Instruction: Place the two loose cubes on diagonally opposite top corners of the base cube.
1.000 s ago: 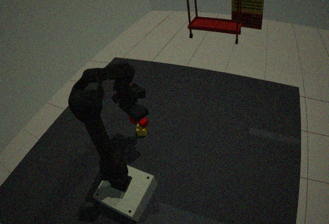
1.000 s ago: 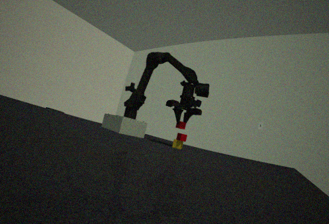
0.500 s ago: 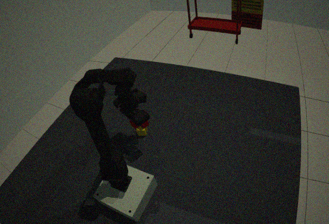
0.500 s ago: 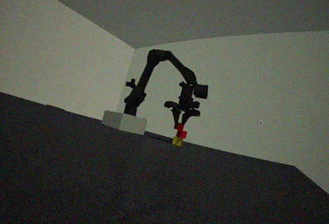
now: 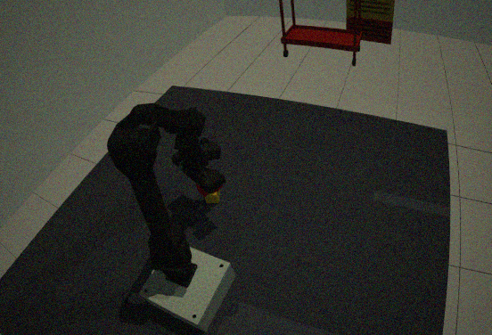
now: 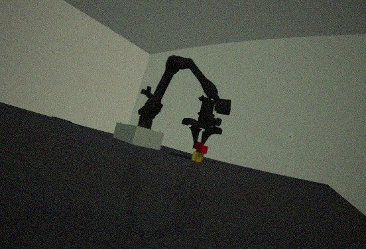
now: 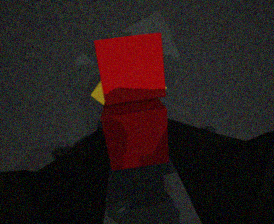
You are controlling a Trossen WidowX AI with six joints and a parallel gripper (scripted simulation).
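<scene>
My gripper tip is now 20 mm short of the yellow base cube, 10 mm to the left of it and 50 mm above it. From my gripper tip the other things lie so: red cube: right at my gripper tip.
</scene>
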